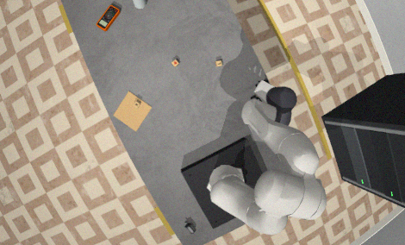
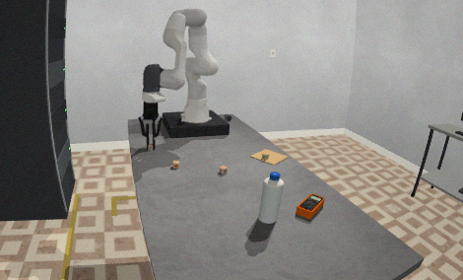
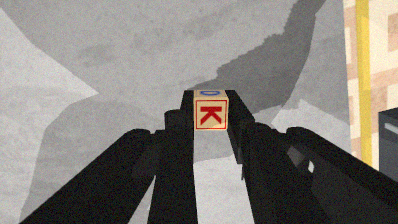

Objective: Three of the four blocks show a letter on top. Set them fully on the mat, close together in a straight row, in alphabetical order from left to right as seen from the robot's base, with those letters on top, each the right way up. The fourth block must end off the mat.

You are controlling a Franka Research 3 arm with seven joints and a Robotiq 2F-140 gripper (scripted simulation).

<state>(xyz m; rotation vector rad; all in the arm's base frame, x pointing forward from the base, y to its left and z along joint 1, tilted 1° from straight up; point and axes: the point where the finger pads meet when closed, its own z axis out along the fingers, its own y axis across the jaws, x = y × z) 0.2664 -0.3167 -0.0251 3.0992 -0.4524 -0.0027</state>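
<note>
My gripper is now 22 cm short of the tan mat, 56 cm to the right of it and 3 cm above it. The rest, counted from my hand: white bottle (71 cm ahead, 29 cm to the left, 5 cm above); red k block (2 cm below).
</note>
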